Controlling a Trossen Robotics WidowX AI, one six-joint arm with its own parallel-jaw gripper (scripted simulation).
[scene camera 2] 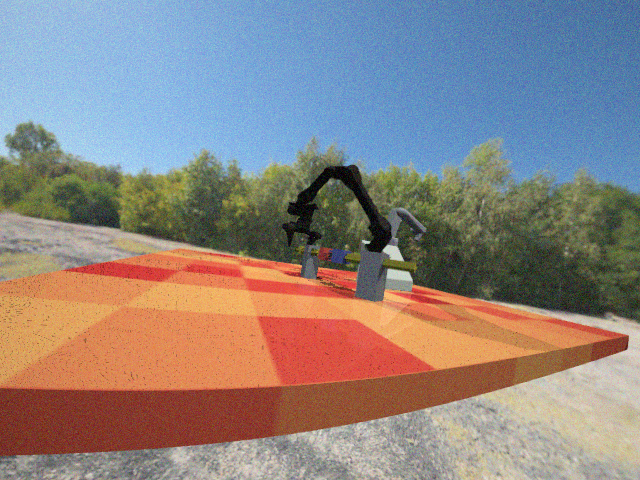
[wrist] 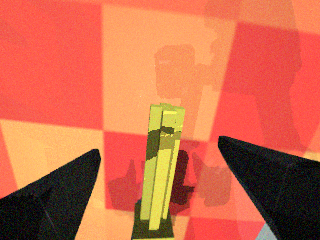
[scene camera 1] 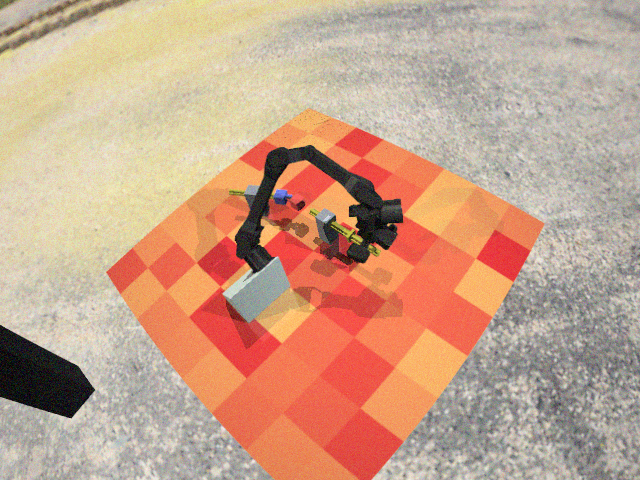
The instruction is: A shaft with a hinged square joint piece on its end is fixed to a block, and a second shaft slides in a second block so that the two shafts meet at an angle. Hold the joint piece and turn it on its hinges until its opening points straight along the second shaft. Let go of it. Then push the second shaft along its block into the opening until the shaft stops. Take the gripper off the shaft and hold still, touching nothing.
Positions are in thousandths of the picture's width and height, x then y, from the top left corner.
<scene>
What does my gripper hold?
Nothing.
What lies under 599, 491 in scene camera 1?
My gripper.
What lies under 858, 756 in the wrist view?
My gripper.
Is my gripper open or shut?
Open.
</scene>
